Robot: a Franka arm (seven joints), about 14 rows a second.
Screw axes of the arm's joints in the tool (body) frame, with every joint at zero. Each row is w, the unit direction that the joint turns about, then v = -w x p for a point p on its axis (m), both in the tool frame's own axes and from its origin. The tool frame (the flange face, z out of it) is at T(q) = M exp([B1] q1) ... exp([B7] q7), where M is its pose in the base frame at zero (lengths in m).
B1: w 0 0 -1 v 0 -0.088 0
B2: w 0 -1 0 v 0.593 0 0.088
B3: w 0 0 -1 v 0 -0.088 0
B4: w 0 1 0 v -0.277 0 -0.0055
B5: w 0 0 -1 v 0 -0.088 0
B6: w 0 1 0 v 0.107 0 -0.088
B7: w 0 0 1 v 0 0 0
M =
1 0 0 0.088
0 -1 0 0
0 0 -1 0.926
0 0 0 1
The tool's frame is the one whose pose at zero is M.
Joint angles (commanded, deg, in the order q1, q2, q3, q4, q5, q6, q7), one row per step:
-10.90, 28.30, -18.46, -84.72, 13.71, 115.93, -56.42
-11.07, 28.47, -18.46, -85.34, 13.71, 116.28, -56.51
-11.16, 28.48, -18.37, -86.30, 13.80, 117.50, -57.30
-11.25, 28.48, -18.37, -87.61, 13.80, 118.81, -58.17
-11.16, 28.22, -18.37, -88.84, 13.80, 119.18, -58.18
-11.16, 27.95, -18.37, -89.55, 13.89, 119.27, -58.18
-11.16, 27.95, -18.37, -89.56, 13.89, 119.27, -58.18
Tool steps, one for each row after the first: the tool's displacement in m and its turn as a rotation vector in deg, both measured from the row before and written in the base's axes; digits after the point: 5 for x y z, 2 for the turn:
-0.00215, -0.00215, -0.00659, 0.12, 0.41, -0.20
-0.00143, -0.00111, -0.00619, -0.18, -0.24, 0.51
-0.00308, -0.00192, -0.00867, -0.20, 0.04, 0.49
-0.00355, 0.00115, -0.00647, 0.31, 0.52, -0.11
-0.00260, 0.00035, -0.00252, 0.29, 0.24, -0.15
-0.00004, 0.00001, -0.00008, 0.00, 0.01, 0.00

